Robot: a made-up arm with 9 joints. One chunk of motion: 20 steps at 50 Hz.
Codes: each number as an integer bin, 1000 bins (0 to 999) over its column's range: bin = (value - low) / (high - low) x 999, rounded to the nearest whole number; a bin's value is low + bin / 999 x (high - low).
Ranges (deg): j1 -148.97..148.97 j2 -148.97..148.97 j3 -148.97..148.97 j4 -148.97..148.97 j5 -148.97..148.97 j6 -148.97..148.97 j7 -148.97..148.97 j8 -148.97..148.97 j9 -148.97..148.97
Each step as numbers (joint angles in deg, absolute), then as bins.
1 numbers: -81.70 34.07 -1.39 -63.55 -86.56 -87.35 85.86 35.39 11.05
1 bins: 226 614 495 286 209 207 787 618 537
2 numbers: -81.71 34.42 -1.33 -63.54 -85.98 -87.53 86.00 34.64 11.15
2 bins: 226 615 495 286 211 206 788 616 537
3 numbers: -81.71 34.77 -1.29 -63.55 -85.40 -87.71 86.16 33.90 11.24
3 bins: 226 616 495 286 213 205 788 613 537
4 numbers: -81.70 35.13 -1.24 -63.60 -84.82 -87.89 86.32 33.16 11.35
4 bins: 226 617 495 286 215 205 789 611 538
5 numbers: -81.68 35.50 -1.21 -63.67 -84.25 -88.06 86.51 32.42 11.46
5 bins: 226 619 495 286 217 204 790 608 538
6 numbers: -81.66 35.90 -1.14 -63.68 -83.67 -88.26 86.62 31.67 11.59
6 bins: 226 620 496 286 219 204 790 606 538
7 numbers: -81.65 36.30 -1.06 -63.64 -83.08 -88.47 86.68 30.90 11.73
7 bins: 226 621 496 286 221 203 790 603 539
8 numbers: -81.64 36.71 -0.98 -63.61 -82.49 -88.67 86.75 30.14 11.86
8 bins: 226 623 496 286 223 202 790 601 539
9 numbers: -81.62 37.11 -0.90 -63.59 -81.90 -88.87 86.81 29.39 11.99
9 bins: 226 624 496 286 225 202 791 598 540
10 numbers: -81.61 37.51 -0.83 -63.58 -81.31 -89.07 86.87 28.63 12.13
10 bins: 226 625 497 286 227 201 791 595 540
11 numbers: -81.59 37.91 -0.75 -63.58 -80.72 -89.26 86.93 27.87 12.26
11 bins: 226 627 497 286 229 200 791 593 541
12 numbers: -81.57 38.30 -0.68 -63.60 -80.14 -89.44 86.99 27.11 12.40
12 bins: 226 628 497 286 231 200 791 590 541
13 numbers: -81.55 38.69 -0.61 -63.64 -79.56 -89.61 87.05 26.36 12.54
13 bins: 226 629 497 286 233 199 791 588 542
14 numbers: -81.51 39.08 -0.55 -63.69 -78.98 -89.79 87.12 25.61 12.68
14 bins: 226 631 498 286 235 198 792 585 542
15 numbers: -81.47 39.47 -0.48 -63.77 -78.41 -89.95 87.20 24.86 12.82
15 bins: 226 632 498 286 237 198 792 583 542
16 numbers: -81.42 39.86 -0.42 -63.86 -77.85 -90.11 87.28 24.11 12.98
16 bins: 226 633 498 285 238 197 792 580 543
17 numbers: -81.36 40.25 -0.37 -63.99 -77.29 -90.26 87.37 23.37 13.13
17 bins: 227 634 498 285 240 197 792 578 544
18 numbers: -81.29 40.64 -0.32 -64.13 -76.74 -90.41 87.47 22.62 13.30
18 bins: 227 636 498 284 242 196 793 575 544
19 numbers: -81.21 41.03 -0.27 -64.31 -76.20 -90.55 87.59 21.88 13.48
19 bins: 227 637 499 284 244 196 793 573 545
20 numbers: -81.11 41.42 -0.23 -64.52 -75.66 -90.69 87.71 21.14 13.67
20 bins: 228 638 499 283 246 195 794 570 545
